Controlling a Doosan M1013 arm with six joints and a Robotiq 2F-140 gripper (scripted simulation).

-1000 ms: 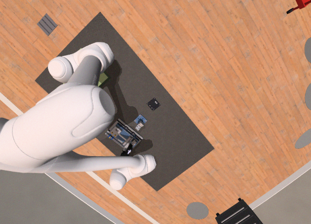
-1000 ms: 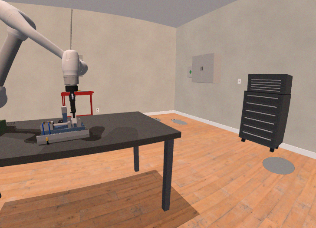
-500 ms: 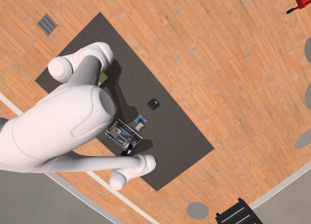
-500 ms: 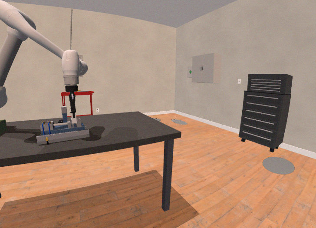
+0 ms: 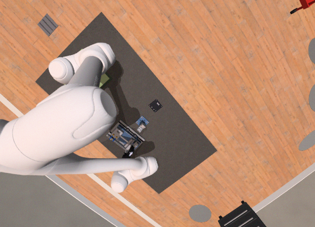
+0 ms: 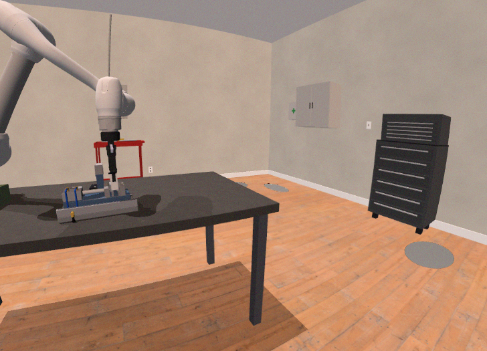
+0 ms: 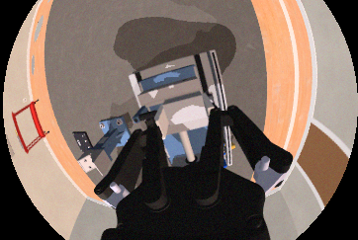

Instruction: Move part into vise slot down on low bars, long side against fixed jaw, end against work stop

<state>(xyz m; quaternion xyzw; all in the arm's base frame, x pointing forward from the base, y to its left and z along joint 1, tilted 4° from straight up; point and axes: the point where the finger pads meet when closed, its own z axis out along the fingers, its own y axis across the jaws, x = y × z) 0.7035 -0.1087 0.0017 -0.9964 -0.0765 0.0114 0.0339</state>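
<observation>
My gripper is now 3 cm above the part. From my hand the other things lie so: black infeed plate (13 cm behind, 40 cm to the left, 11 cm below).
</observation>
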